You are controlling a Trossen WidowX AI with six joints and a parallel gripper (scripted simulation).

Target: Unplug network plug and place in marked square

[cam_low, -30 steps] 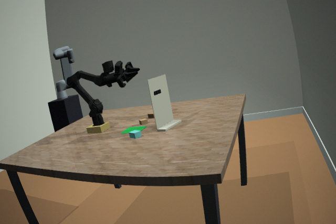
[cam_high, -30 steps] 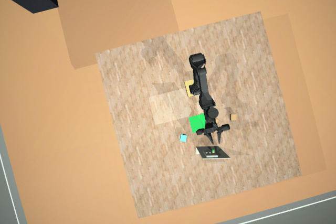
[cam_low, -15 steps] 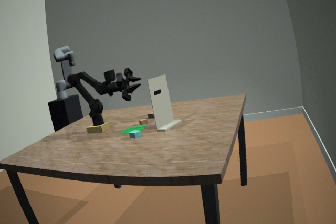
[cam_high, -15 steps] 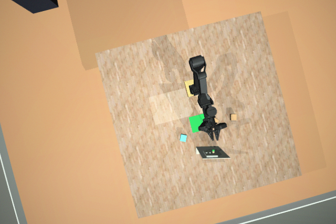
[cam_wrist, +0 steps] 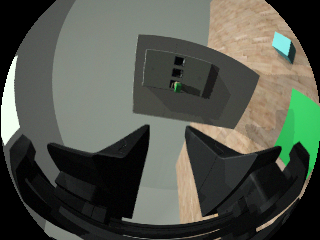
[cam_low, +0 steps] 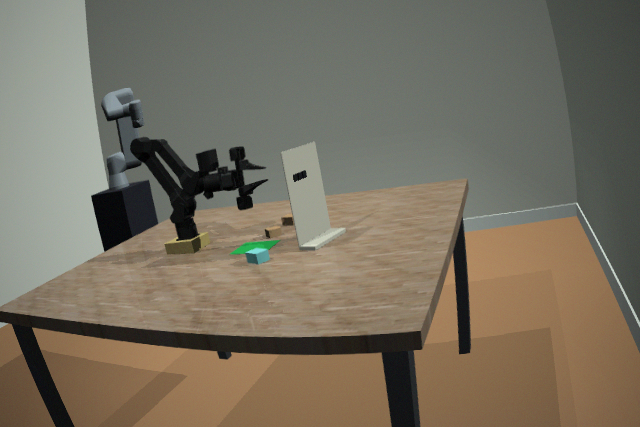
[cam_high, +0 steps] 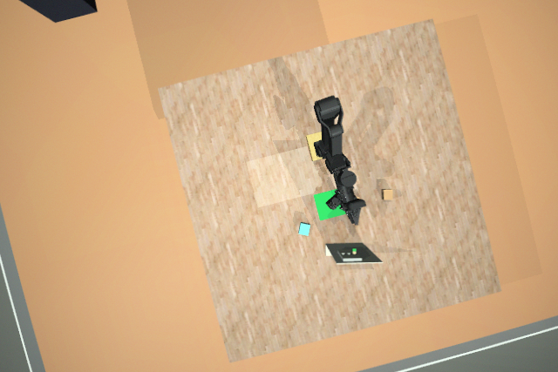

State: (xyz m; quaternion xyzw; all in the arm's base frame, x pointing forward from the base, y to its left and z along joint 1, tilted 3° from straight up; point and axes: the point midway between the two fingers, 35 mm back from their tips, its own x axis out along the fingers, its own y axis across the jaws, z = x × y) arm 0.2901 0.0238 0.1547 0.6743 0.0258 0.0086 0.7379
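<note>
My gripper tip is 110 mm short of the tan network plug, 20 mm to the left of it and 10 mm above it. Also, from my gripper tip: marked green square (200 mm below, 60 mm behind, 50 mm to the right); upright panel (130 mm ahead, 80 mm below, 40 mm to the right); cyan block (190 mm to the right, 190 mm below, 20 mm ahead).
</note>
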